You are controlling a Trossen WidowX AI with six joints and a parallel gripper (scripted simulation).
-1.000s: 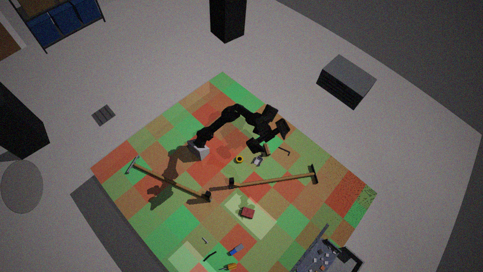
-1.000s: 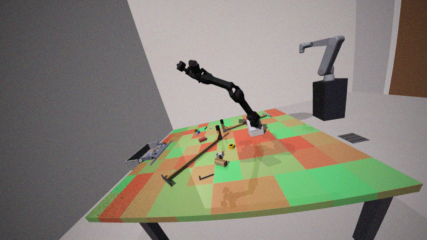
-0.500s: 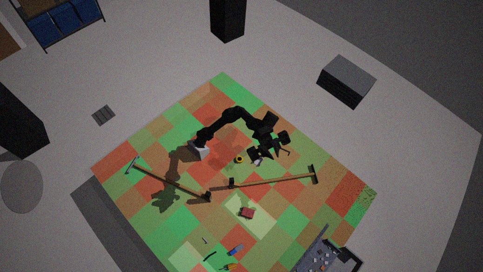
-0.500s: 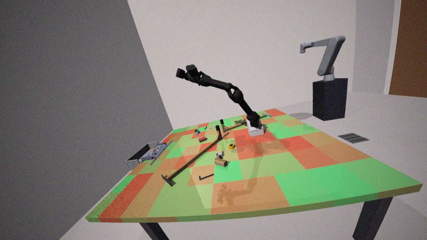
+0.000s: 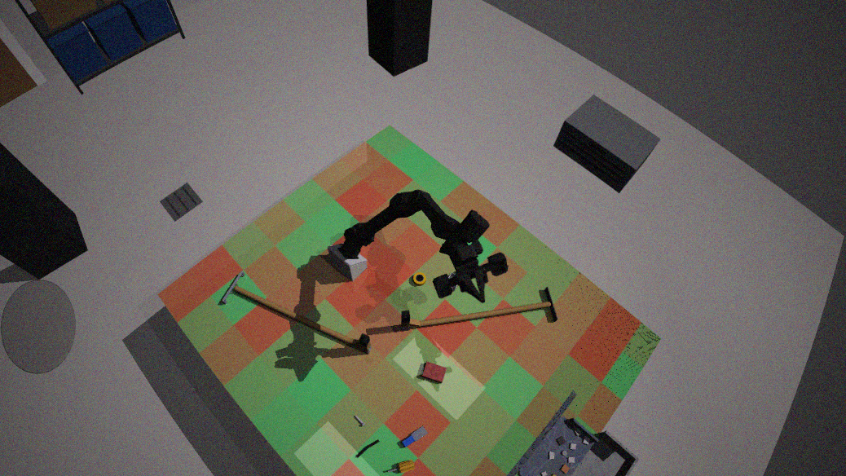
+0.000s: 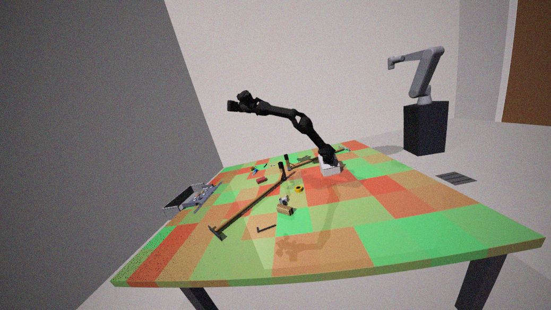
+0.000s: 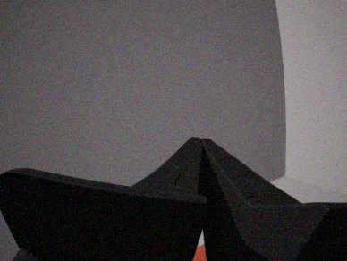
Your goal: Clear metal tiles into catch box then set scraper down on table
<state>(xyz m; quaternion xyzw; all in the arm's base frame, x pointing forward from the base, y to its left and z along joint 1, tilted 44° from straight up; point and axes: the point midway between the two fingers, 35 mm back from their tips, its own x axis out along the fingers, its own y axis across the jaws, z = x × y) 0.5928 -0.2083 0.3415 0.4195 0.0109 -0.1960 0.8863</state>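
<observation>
My gripper tip is 59 cm above the red block, 8 cm to the left of it and 1 cm past it. From my gripper tip the other things lie so: long scraper (54 cm below, 19 cm to the left, 7 cm behind); yellow tape roll (59 cm below, 33 cm behind, 11 cm to the left); blue piece (59 cm below, 27 cm to the right, 12 cm ahead).
</observation>
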